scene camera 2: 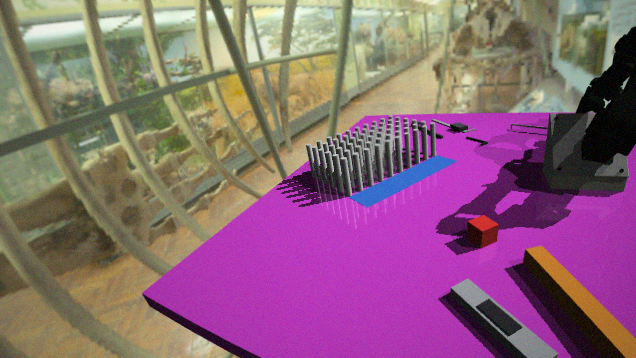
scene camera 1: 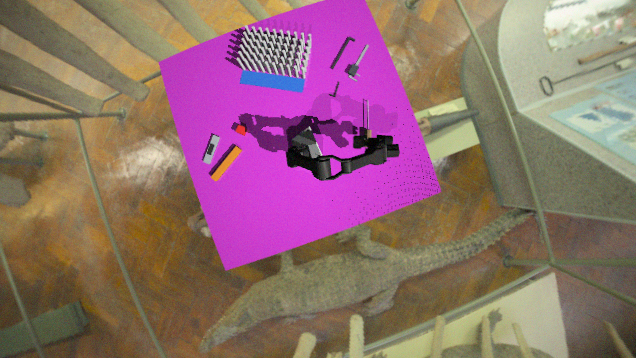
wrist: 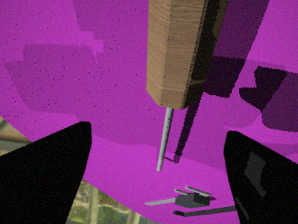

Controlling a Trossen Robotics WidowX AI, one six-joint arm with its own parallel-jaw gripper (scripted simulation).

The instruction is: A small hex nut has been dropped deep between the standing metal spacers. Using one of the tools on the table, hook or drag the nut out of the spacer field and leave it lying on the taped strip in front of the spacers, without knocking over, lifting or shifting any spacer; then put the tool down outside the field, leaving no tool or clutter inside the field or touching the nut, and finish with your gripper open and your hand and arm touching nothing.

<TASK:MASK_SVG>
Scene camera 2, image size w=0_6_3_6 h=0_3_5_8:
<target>my gripper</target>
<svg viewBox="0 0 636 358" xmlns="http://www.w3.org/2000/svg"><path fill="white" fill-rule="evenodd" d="M624 82L611 77L607 70L602 73L602 76L594 77L589 84L590 86L587 87L584 97L580 100L575 114L588 113L589 111L600 112L600 109L605 106L604 98L609 102L609 100L613 101L613 99L622 94L623 88L621 86Z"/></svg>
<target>red cube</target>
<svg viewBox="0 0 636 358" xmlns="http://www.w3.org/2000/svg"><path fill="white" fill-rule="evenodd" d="M485 215L467 221L467 238L480 248L497 242L499 224Z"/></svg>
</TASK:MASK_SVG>
